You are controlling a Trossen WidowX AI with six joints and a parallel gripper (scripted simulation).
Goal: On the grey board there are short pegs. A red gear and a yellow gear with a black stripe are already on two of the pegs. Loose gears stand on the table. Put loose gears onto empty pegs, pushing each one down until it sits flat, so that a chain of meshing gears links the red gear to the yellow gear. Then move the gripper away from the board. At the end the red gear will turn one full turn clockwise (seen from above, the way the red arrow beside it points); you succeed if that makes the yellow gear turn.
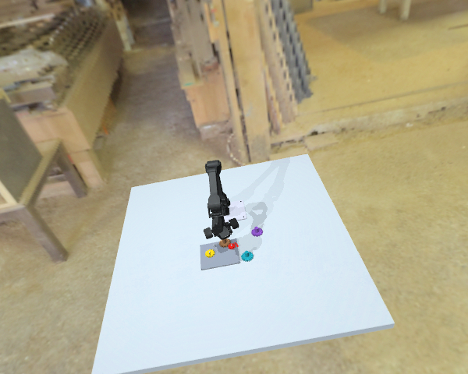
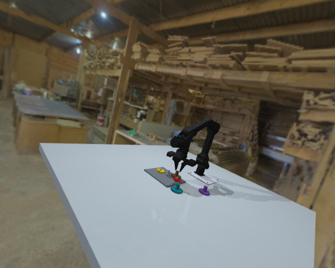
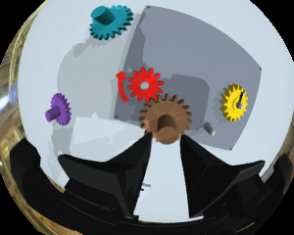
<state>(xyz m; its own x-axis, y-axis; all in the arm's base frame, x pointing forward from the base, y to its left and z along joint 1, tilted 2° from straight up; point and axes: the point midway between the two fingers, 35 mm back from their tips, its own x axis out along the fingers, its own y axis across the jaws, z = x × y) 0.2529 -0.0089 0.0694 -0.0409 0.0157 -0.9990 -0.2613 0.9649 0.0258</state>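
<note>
Right now my gripper tip is 20 mm above the brown gear. Also, from my gripper tip: red arrow 20 mm ahead, 60 mm to the left, 40 mm below; yellow gear 60 mm ahead, 90 mm to the right, 30 mm below; red gear 30 mm ahead, 40 mm to the left, 30 mm below.
</note>
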